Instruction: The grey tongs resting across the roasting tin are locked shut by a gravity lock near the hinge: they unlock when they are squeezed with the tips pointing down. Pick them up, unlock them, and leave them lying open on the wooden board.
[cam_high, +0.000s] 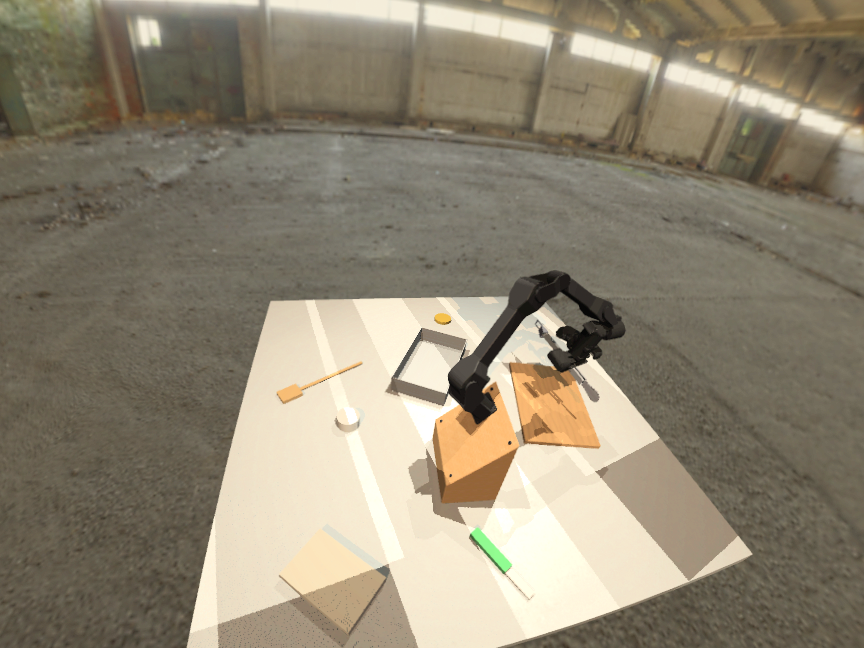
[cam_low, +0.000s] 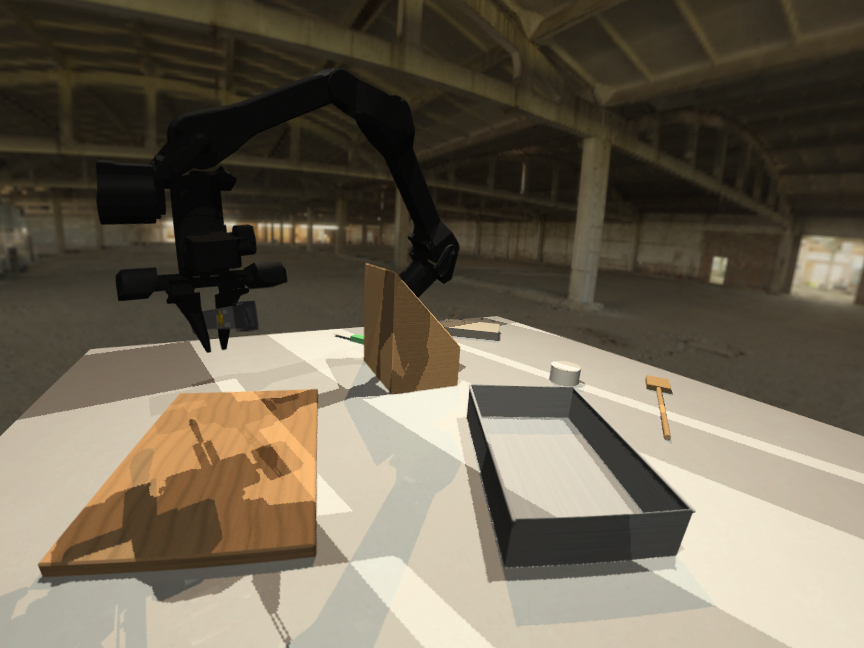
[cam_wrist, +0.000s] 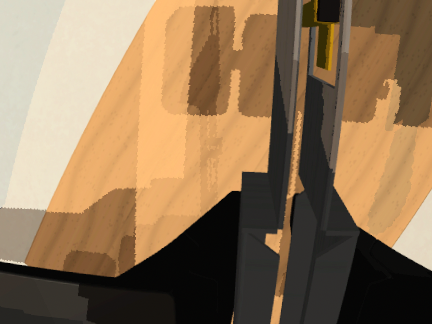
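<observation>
Now: the wooden board 14 cm below my gripper tip and 1 cm to the right of it. From my gripper tip the other things lie so: roasting tin (37 cm to the left, 20 cm ahead, 12 cm below); then yellow lock piece (5 cm above, 4 cm ahead, 1 cm to the left); then green-handled tool (46 cm behind, 33 cm to the left, 14 cm below).
</observation>
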